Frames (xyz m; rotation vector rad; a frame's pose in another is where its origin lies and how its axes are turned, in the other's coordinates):
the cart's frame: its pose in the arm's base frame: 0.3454 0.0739 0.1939 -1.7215 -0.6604 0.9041
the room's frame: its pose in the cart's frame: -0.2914 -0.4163 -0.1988 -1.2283 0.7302 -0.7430
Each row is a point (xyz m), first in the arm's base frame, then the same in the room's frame.
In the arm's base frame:
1: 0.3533 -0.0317 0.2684
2: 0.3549 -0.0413 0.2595
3: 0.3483 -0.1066 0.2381
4: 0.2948 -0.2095 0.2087
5: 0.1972 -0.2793 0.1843
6: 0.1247 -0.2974 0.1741
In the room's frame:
1: -0.2117 -0.0343 0.3872
2: -0.2232 -0.0280 0.3890
3: -0.2823 -0.0008 0.3660
4: -0.3894 0.0046 0.3129
5: -0.4886 -0.0448 0.2609
6: -0.5352 -0.0984 0.2355

